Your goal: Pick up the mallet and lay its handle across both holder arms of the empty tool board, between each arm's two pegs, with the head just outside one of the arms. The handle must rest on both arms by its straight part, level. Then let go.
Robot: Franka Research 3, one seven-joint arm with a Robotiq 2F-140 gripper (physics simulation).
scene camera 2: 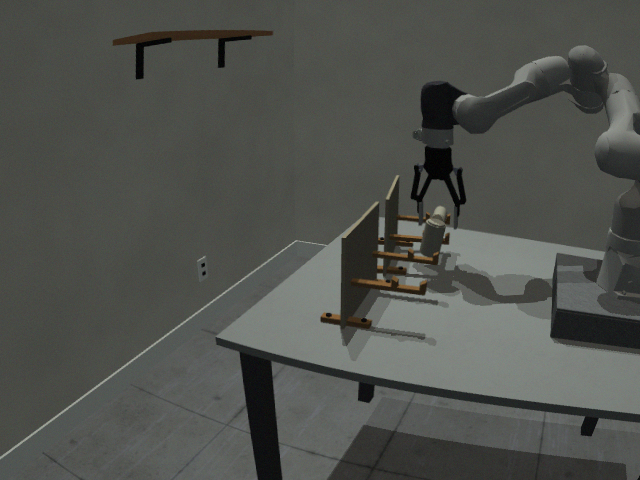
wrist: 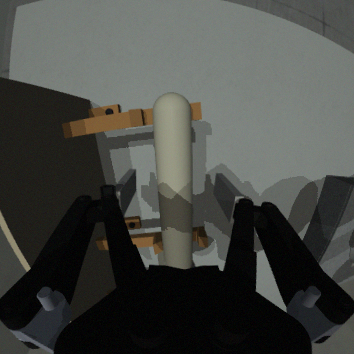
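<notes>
The cream mallet (scene camera 2: pixel 432 240) (wrist: pixel 175 165) lies with its handle across both orange arms of the farther tool board (scene camera 2: pixel 392 222) (wrist: pixel 50 150). In the wrist view the handle passes between the two pegs of the far arm (wrist: pixel 117 121) and of the near arm (wrist: pixel 135 241), and looks about level. The head hangs down just outside the near arm in the scene view; the gripper body hides it in the wrist view. My gripper (scene camera 2: pixel 438 221) (wrist: pixel 175 181) is open, its fingers on either side of the handle with a gap on both sides.
A nearer tool board (scene camera 2: pixel 360 258) with two pegged arms stands on the table (scene camera 2: pixel 465 356), close to the mallet head. The robot's dark base block (scene camera 2: pixel 584 325) is at the right. A wooden shelf (scene camera 2: pixel 206 35) is on the wall.
</notes>
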